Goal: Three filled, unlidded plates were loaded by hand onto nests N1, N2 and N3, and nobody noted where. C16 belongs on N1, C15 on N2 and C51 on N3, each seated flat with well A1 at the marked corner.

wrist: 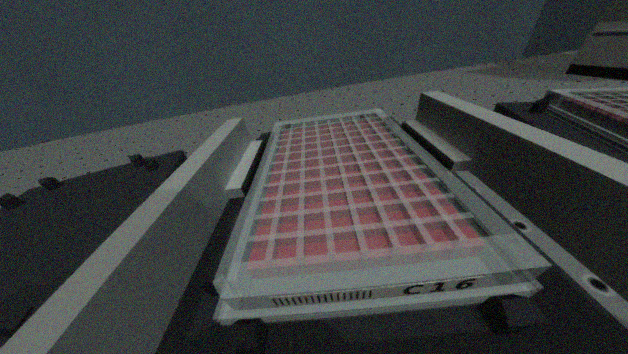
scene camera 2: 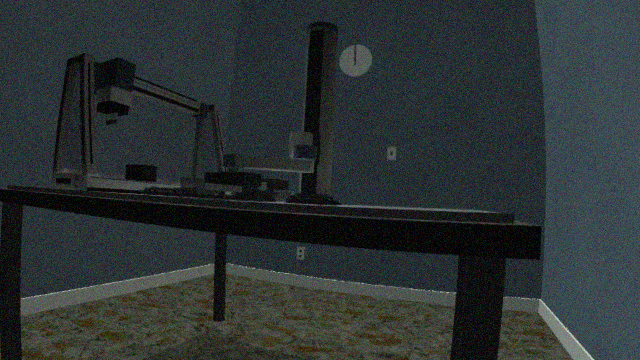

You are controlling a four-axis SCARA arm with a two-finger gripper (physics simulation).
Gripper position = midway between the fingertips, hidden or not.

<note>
In view: the gripper [scene camera 2: 193,185], a plate C16 [wrist: 347,215] and a dark out nest [wrist: 564,310].
</note>
